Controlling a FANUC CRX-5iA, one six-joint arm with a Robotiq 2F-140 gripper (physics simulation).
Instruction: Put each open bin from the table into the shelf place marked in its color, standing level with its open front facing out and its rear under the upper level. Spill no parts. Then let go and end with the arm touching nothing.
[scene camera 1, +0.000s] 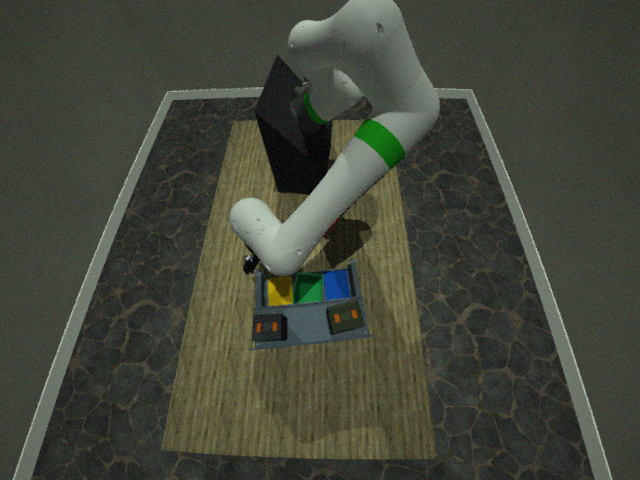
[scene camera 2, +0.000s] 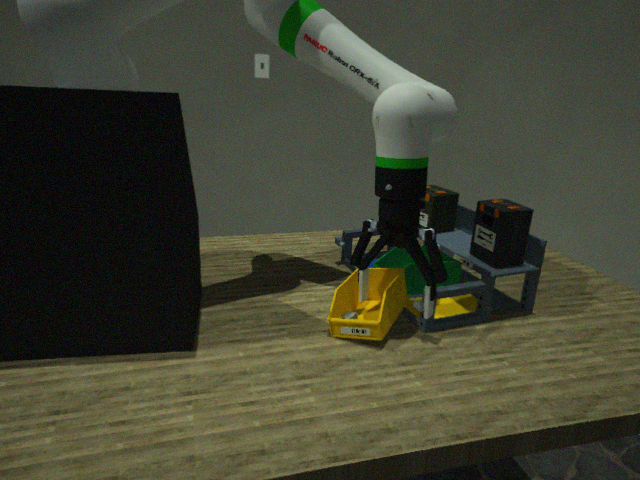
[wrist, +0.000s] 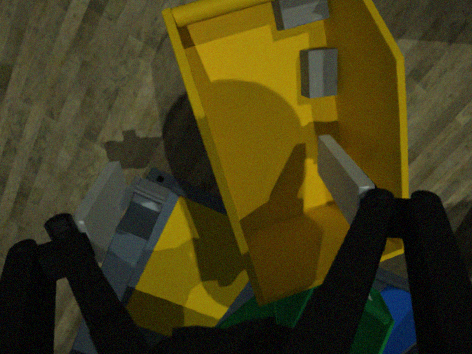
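Seen in the pictures: gripper, between the fingertips: (scene camera 2: 394, 307) (wrist: 220, 166); arm's base, origin of its link: (scene camera 1: 304, 116) (scene camera 2: 88, 170).
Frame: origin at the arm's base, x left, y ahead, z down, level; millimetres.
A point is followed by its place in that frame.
The yellow bin (scene camera 2: 387, 315) @(x -202, y 492, z 241 mm) (wrist: 260, 125) @(x -151, y 495, z 274 mm) is turned askew in front of the shelf (scene camera 1: 307, 326) @(x -10, y 774, z 188 mm) (scene camera 2: 454, 241) @(x -2, y 756, z 188 mm) (wrist: 122, 250) @(x -194, y 587, z 205 mm), with grey parts inside; whether its rear rests on the shelf's front edge is unclear. The arm hides it in scene camera 1. My gripper (scene camera 2: 395, 293) @(x -163, y 527, z 249 mm) (wrist: 220, 166) @(x -163, y 527, z 249 mm) is open astride one side wall: one fingertip is inside the bin, the other outside near the shelf. The yellow marked place (scene camera 1: 279, 291) @(x -125, y 633, z 283 mm) (scene camera 2: 457, 306) @(x -131, y 694, z 283 mm) (wrist: 175, 260) @(x -145, y 648, z 283 mm) holds no bin. The green bin (scene camera 1: 308, 289) @(x -10, y 630, z 280 mm) (scene camera 2: 449, 268) @(x -65, y 708, z 225 mm) stands in the middle. Blue shows beside it, bin or marking unclear.
A dark box (scene camera 1: 269, 334) @(x -111, y 800, z 68 mm) (scene camera 2: 504, 237) @(x -162, y 757, z 122 mm) and an olive box (scene camera 1: 345, 326) @(x 109, y 784, z 93 mm) (scene camera 2: 443, 206) @(x 61, y 756, z 121 mm) stand on the shelf's upper level. A large black block (scene camera 1: 297, 165) @(x -37, y 166, z 95 mm) (scene camera 2: 98, 222) @(x -130, y 18, z 54 mm) stands on the wooden table (scene camera 1: 310, 392) @(x -9, y 987, z 290 mm) (scene camera 2: 258, 392) @(x -296, y 231, z 290 mm). The shelf's end posts and front rail are close to the outer fingertip.
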